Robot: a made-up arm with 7 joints.
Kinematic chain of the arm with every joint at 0, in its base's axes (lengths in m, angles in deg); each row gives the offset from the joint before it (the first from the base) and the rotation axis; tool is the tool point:
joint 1: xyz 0 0 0.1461 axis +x
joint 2: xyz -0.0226 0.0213 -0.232 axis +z
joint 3: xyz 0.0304 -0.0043 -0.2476 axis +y
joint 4: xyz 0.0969 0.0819 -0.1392 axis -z
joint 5: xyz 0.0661 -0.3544 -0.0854 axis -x
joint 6: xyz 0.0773 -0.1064 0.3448 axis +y
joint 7: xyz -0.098 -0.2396 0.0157 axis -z
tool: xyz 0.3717 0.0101 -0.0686
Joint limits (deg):
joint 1: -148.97..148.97
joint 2: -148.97..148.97
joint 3: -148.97..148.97
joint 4: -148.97..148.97
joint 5: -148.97..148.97
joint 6: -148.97..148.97
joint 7: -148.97..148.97
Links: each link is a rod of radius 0.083 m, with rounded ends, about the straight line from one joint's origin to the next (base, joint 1, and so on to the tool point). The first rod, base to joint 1, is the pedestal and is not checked.
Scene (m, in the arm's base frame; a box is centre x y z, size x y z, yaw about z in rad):
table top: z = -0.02
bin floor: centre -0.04 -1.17 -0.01 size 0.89 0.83 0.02 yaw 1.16
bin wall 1: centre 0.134 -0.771 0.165 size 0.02 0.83 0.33 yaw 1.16
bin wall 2: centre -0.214 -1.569 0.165 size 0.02 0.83 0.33 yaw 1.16
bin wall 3: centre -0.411 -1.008 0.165 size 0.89 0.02 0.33 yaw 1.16
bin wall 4: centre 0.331 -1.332 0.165 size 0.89 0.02 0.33 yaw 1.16
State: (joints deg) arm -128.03 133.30 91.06 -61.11 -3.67 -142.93 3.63
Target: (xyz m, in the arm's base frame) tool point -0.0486 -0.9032 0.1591
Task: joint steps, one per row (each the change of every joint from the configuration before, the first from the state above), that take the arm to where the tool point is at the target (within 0.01 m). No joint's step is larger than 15 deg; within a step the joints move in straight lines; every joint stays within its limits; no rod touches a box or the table.
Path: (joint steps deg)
1: 0.47 -4.70 -5.90 10.17 12.20 -3.02 -8.26
2: 0.48 -4.70 -5.90 10.16 12.20 -3.02 -8.26

